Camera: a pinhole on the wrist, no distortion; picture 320 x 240 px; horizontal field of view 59.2 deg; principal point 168.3 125.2 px. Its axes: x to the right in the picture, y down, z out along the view. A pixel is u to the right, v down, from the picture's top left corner.
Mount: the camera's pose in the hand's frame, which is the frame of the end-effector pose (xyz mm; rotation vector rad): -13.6 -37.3 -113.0 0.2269 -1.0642 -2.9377
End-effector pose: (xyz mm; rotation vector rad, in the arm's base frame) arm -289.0 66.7 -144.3 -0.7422 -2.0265 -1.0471
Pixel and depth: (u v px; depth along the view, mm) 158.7 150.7 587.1
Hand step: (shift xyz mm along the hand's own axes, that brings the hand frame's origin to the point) -77.5 296.6 369.0
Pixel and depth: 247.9 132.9 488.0
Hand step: -218.4 255.1 247.4
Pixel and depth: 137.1 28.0 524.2
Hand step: -21.5 438.8 177.1
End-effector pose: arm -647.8 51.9 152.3 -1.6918 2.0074 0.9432
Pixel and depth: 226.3 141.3 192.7
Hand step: -80.1 74.6 35.0
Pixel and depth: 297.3 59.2 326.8
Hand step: -203.9 221.0 66.2
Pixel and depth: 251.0 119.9 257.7
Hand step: -124.1 126.1 69.4
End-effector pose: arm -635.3 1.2 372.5 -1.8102 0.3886 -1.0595
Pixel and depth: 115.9 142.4 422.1
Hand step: 4.4 216.0 234.1
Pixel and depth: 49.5 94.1 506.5
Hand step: 129.8 340.4 264.0
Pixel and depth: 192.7 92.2 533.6
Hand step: -130.9 347.7 245.8
